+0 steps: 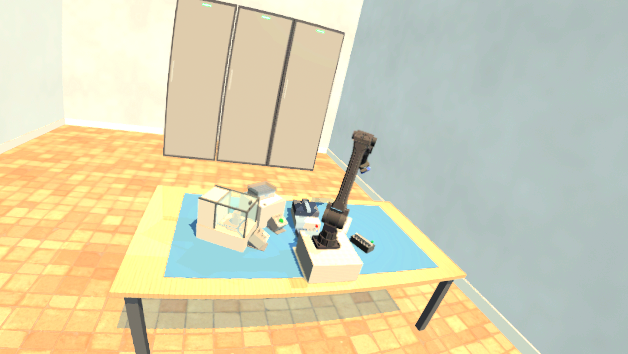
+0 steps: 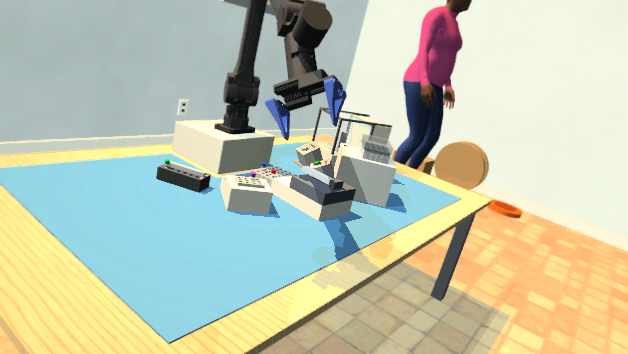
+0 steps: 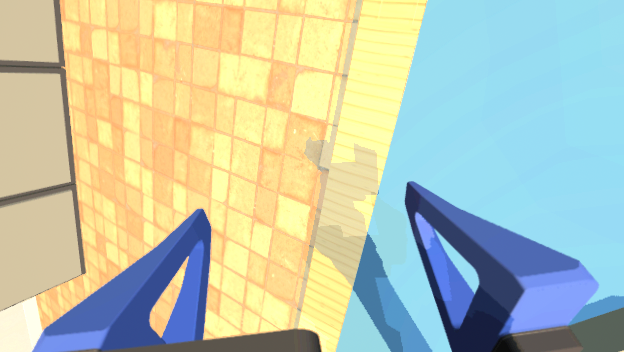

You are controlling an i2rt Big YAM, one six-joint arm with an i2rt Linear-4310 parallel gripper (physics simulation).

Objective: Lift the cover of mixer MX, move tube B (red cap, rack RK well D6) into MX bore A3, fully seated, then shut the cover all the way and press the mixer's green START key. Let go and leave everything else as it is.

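Pixels of known places: gripper, fingertip midpoint: (image 2: 310, 132) (image 3: 306, 204); arm's base, origin of the base link: (image 1: 325, 243) (image 2: 234, 130).
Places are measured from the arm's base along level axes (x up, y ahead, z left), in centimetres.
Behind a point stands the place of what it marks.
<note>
My gripper (image 1: 366, 170) @(x 18.9, y 56.1, z -42.3 cm) (image 2: 311, 131) @(x 18.9, y 56.1, z -42.3 cm) (image 3: 306, 204) @(x 18.9, y 56.1, z -42.3 cm) is open and empty, high above the table. A red cap (image 1: 316, 226) @(x -5.5, y 22.9, z -5.0 cm) (image 2: 273, 171) @(x -5.4, y 23.5, z -5.8 cm) shows at the pale holed rack behind the dark-topped device (image 1: 306, 209) @(x -1.4, y 34.2, z -2.0 cm) (image 2: 320, 189) @(x -2.6, y 43.5, z -10.5 cm); its well cannot be read. A tall white box (image 1: 271, 209) @(x -0.2, y 30.8, z 19.2 cm) (image 2: 365, 177) @(x -2.4, y 44.2, z 15.0 cm) has a grey see-through cover (image 1: 262, 189) @(x 8.4, y 36.7, z 24.4 cm) (image 2: 376, 149) @(x 6.8, y 44.1, z 17.5 cm). A green key (image 1: 281, 220) @(x -3.7, y 25.7, z 14.4 cm) (image 2: 317, 163) @(x -3.8, y 26.7, z 13.5 cm) shows on a small sloped panel near it. No labels are legible, so I cannot tell which device is MX. The bores do not show clearly.
A glass-sided chamber (image 1: 235, 217) @(x 6.0, y 11.5, z 40.5 cm) stands beside the tall box. A black rack (image 1: 362, 242) @(x -7.6, y 9.7, z -28.1 cm) (image 2: 182, 178) @(x -8.1, y 13.1, z -31.4 cm) with a green cap and a white holed block (image 2: 247, 199) @(x -7.0, y 32.6, z -26.8 cm) stand on the blue mat (image 1: 400, 240) @(x -10.6, y 13.6, z -59.4 cm) (image 2: 165, 260) @(x -10.6, y 40.8, z -57.9 cm) (image 3: 500, 100) @(x -10.6, y 49.3, z -47.4 cm). A person (image 2: 435, 65) stands beyond the table.
</note>
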